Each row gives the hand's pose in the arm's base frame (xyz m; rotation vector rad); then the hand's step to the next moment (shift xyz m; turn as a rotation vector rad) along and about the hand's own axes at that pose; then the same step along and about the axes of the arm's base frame.
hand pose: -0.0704 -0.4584 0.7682 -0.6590 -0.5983 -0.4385
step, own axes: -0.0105 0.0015 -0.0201 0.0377 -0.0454 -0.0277
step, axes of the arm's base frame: 0.0005 -0.0106 -0.0201 0.0134 -0.0582 0.0262
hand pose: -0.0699 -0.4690 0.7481 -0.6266 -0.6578 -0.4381
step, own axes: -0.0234 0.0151 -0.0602 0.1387 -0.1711 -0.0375
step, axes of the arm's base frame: 0.0173 -0.0244 -0.0592 0.0196 -0.1746 0.1380
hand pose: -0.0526 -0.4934 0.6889 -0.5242 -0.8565 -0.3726
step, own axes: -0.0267 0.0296 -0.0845 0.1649 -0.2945 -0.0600
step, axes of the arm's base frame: 0.0508 -0.0218 -0.0754 -0.0136 -0.2904 0.1817
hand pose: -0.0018 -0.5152 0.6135 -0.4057 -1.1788 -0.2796
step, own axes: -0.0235 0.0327 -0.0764 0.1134 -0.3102 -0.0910
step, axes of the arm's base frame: 0.0689 -0.0049 -0.0518 -0.0128 -0.3183 0.1261
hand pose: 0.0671 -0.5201 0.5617 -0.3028 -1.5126 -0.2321
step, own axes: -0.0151 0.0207 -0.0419 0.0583 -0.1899 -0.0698
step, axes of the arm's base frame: 0.0456 0.0048 -0.0175 0.0049 -0.2000 0.0657
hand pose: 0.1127 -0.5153 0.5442 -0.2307 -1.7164 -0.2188
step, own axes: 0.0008 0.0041 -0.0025 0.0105 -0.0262 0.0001
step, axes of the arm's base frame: 0.0034 0.0033 0.0012 -0.0089 -0.0248 0.0100
